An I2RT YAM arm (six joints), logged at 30 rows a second.
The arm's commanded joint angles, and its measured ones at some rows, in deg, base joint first. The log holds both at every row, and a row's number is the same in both.
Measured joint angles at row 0:
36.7 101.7 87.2 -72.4 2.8 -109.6
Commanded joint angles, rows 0 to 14:
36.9 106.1 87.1 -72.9 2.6 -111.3
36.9 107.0 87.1 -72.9 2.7 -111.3
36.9 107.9 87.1 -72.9 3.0 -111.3
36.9 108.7 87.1 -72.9 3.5 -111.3
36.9 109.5 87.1 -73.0 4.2 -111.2
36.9 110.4 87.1 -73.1 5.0 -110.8
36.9 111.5 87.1 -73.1 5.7 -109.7
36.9 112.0 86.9 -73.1 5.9 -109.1
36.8 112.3 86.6 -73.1 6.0 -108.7
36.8 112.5 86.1 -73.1 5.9 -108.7
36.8 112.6 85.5 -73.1 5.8 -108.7
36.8 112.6 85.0 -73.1 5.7 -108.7
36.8 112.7 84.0 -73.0 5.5 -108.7
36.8 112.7 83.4 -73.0 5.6 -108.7
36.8 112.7 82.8 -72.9 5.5 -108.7
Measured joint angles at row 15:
36.7 112.1 85.0 -72.4 5.7 -109.3
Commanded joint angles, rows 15 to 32:
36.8 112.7 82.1 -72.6 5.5 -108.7
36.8 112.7 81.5 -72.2 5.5 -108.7
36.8 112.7 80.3 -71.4 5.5 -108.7
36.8 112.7 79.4 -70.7 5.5 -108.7
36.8 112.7 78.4 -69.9 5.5 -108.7
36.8 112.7 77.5 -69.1 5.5 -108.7
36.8 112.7 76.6 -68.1 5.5 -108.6
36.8 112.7 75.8 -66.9 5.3 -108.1
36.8 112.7 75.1 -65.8 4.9 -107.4
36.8 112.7 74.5 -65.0 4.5 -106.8
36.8 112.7 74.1 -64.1 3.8 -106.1
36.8 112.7 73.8 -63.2 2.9 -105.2
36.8 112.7 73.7 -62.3 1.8 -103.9
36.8 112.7 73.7 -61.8 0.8 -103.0
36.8 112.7 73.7 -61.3 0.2 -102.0
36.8 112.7 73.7 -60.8 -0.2 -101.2
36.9 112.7 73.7 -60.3 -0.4 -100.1
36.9 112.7 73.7 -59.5 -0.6 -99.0
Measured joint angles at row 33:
36.9 110.5 75.7 -61.6 2.3 -104.0
